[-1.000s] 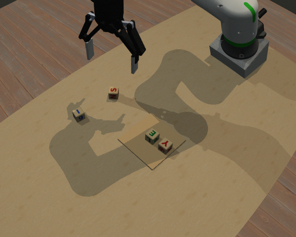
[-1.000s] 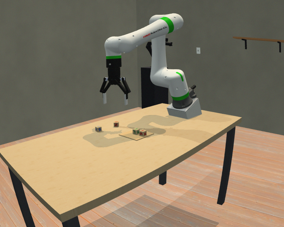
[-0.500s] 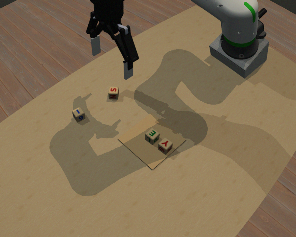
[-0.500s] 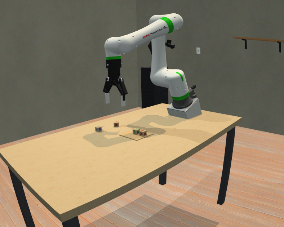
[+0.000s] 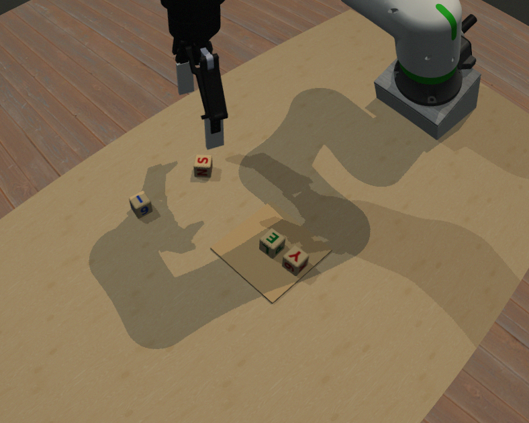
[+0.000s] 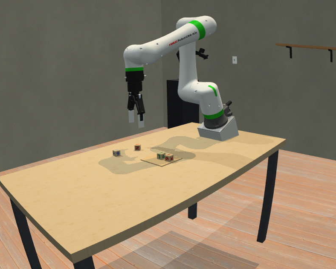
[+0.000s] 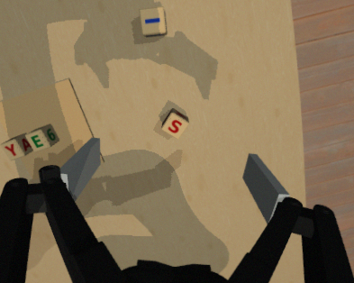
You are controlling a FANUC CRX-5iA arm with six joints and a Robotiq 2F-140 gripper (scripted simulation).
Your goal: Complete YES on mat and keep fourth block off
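Now: hand 13 cm above the S block. Also, from my hand: mat: 1 cm ahead, 21 cm to the left, 14 cm below; E block: 1 cm ahead, 21 cm to the left, 12 cm below; Y block: 25 cm to the left, 12 cm below.
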